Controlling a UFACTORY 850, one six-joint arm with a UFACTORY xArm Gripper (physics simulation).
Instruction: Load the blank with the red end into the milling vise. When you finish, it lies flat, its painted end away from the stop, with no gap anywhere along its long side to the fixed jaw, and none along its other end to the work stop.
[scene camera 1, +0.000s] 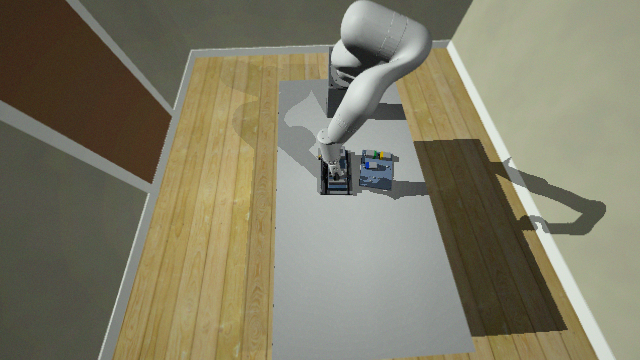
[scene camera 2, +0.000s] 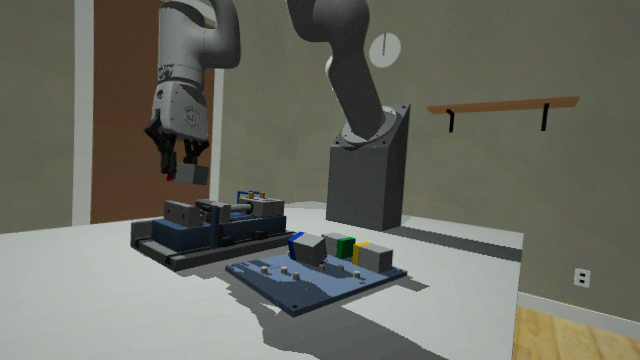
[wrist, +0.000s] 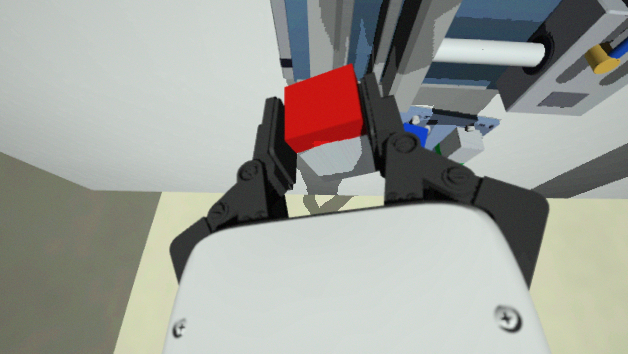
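My gripper (scene camera 1: 336, 176) (scene camera 2: 180, 166) (wrist: 324, 106) points down and is shut on the grey blank with the red end (scene camera 2: 191, 174) (wrist: 324, 107). The blank is roughly level and hangs above the milling vise (scene camera 2: 170, 236), clear of its jaws. Its red end faces the wrist camera and shows at the left in scene camera 2. The fixed jaw (scene camera 2: 183, 213) is the grey block at the vise's left end; the movable jaw (scene camera 2: 220, 212) stands across the gap. A dark blue upright (scene camera 2: 214, 227), apparently the work stop, stands at the gap's near side. The gap's floor is hidden in scene camera 2.
A blue plate (scene camera 1: 377, 179) (scene camera 2: 320, 295) with short pegs lies beside the vise. It carries a tilted blue-ended blank (scene camera 2: 310, 250), a green-ended blank (scene camera 2: 345, 247) and a yellow-ended blank (scene camera 2: 376, 256). The vise's rod and grey end block (scene camera 2: 268, 207) lie behind the movable jaw.
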